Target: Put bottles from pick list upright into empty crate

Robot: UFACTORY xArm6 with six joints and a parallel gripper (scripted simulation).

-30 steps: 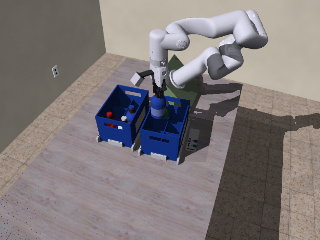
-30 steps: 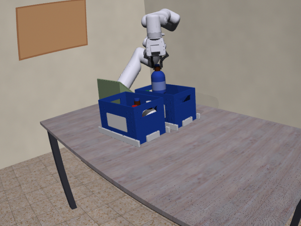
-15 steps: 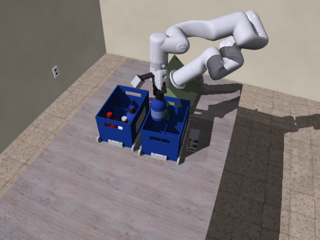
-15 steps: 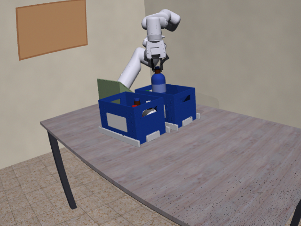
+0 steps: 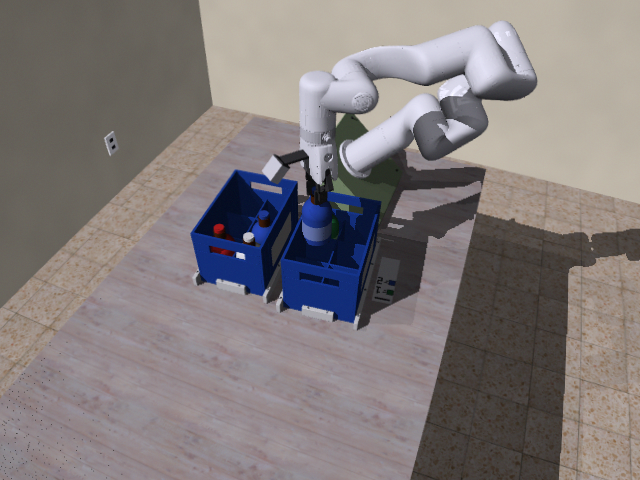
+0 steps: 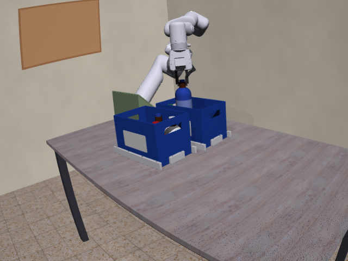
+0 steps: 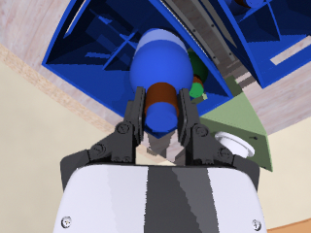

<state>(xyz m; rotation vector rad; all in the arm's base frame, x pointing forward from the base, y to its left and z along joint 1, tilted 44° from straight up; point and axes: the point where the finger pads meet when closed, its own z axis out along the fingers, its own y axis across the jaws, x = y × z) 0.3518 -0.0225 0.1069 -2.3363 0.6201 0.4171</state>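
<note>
My gripper is now 90 mm past the green-labelled bottle, 20 mm to the left of it and 190 mm above it. The rest, counted from my hand: white-labelled bottle (100 mm ahead, 130 mm to the right, 190 mm below); blue-labelled bottle (20 mm ahead, 140 mm to the right, 190 mm below); red-label bottle (120 mm ahead, 210 mm to the right, 190 mm below).
</note>
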